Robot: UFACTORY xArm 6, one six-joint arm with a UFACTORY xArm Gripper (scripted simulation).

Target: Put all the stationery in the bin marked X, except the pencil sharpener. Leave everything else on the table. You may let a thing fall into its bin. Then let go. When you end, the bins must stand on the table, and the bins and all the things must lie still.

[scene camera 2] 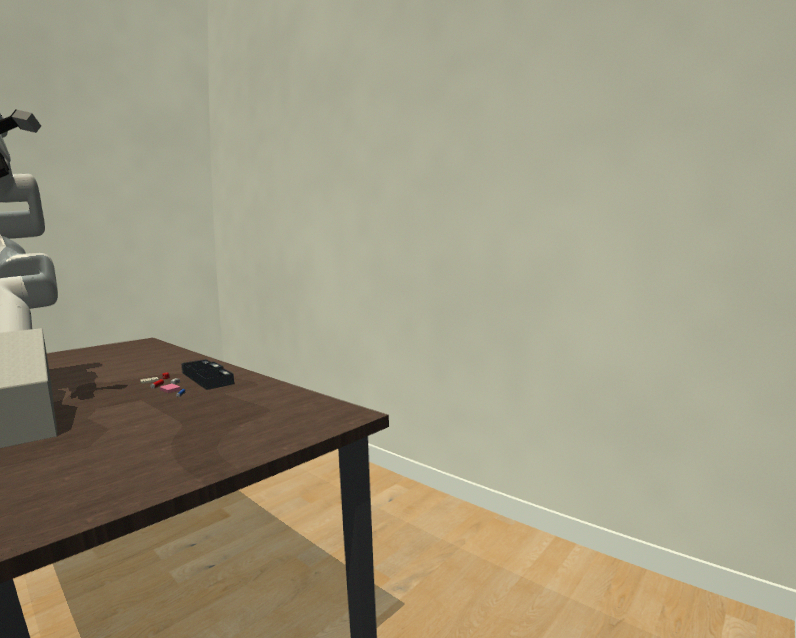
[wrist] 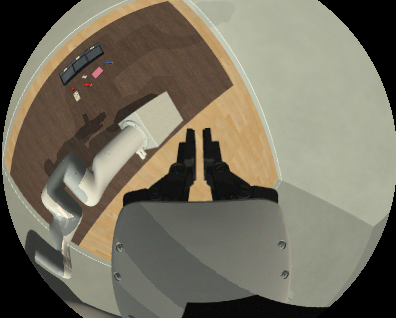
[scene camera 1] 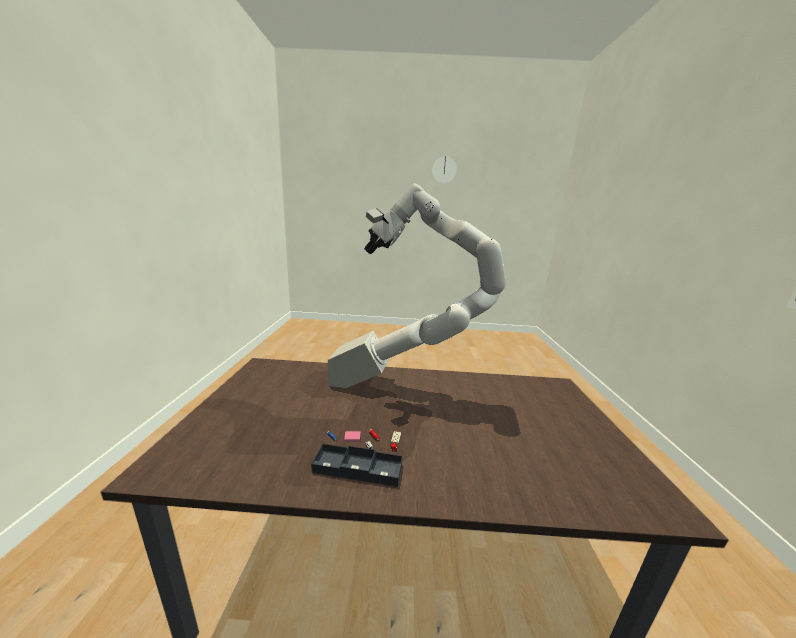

Observation:
The pictures show: the gripper and a three-compartment bin tray.
The gripper is seen too in the wrist view.

